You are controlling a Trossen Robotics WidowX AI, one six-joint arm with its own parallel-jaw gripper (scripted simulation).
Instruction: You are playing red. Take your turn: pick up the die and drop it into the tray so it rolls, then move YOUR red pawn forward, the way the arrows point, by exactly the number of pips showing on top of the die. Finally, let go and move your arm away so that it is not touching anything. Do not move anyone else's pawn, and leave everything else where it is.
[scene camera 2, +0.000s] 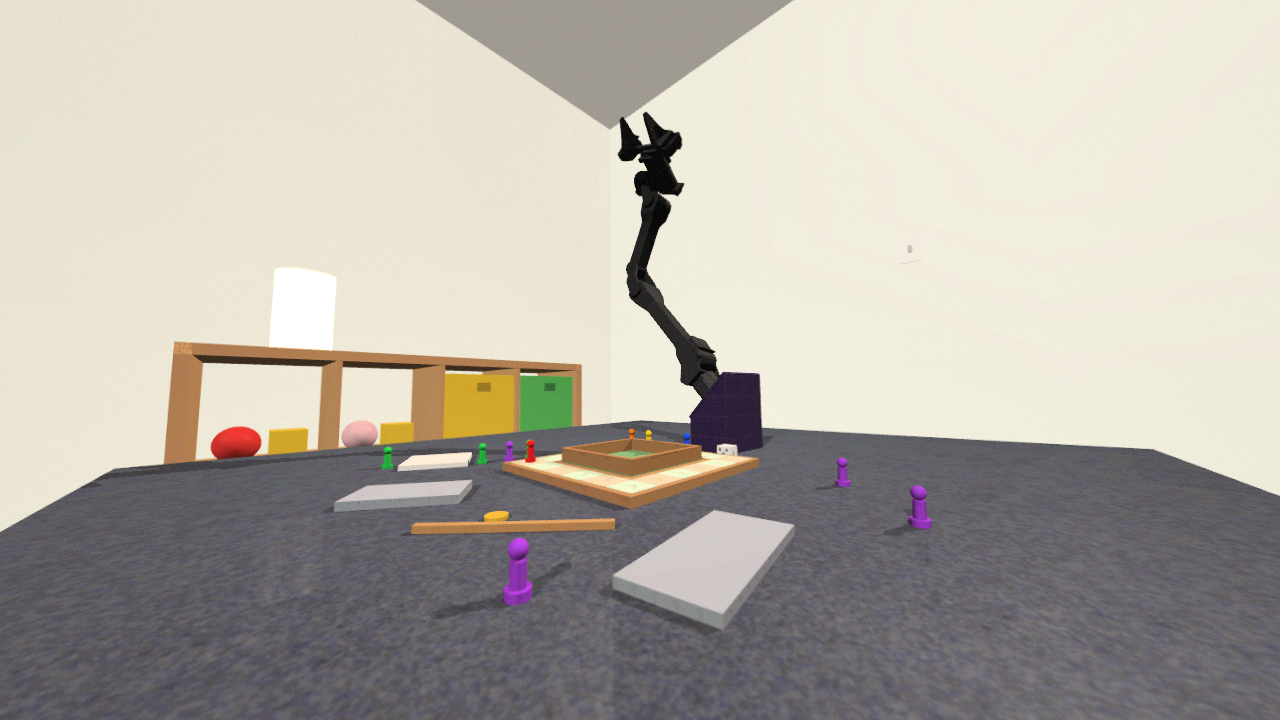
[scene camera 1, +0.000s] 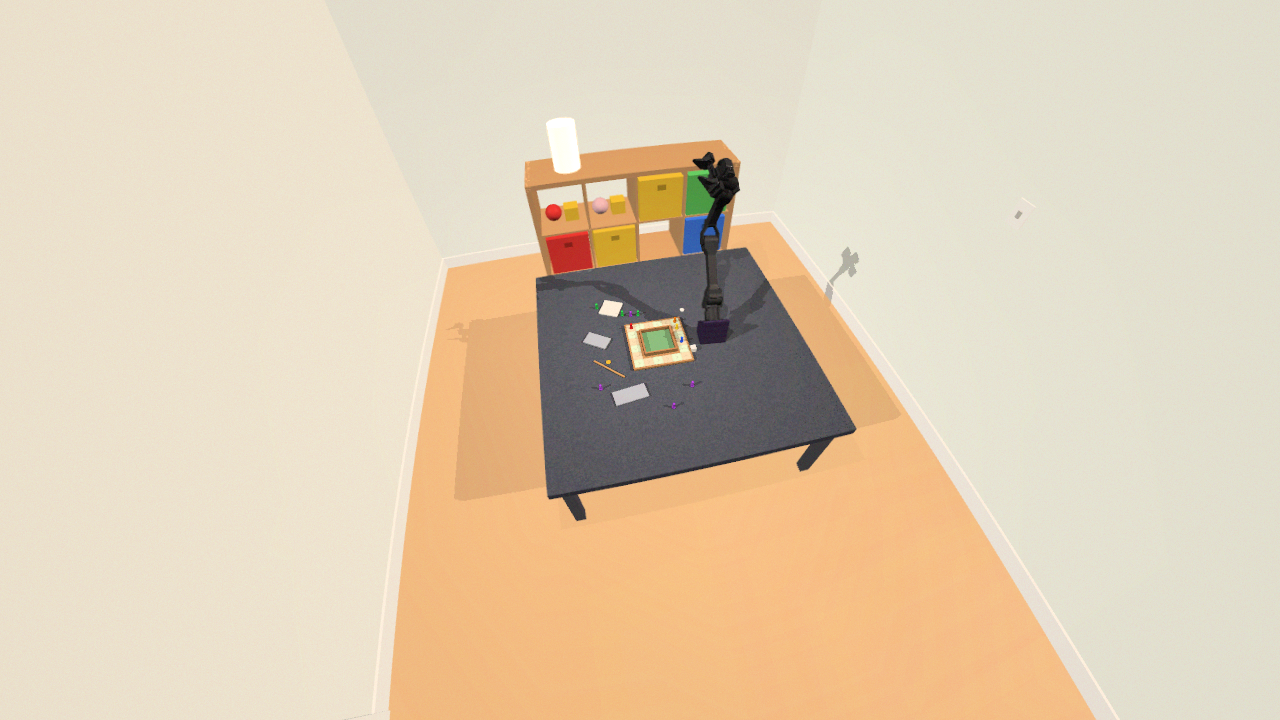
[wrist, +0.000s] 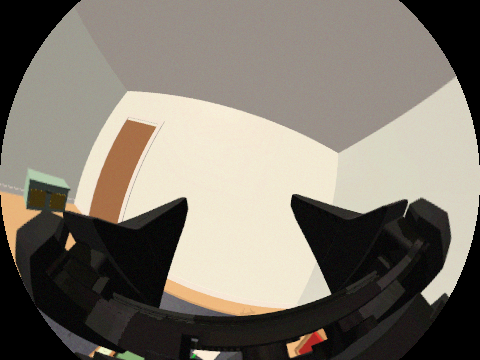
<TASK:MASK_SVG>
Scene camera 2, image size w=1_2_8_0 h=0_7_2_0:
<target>my gripper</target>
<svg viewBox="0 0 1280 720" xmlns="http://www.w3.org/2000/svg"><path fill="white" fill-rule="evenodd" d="M621 117L619 120L621 149L617 153L620 160L633 161L640 154L641 156L638 161L639 163L644 163L648 170L645 173L647 177L657 180L665 176L671 169L670 157L678 149L681 149L683 145L680 132L674 133L672 130L664 130L645 111L643 118L651 143L642 144L638 139L639 136L633 134L625 119Z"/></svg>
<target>wooden stick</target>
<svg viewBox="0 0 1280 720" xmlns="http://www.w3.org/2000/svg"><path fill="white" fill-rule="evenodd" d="M615 518L462 523L427 522L413 524L412 534L615 529Z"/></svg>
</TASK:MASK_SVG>
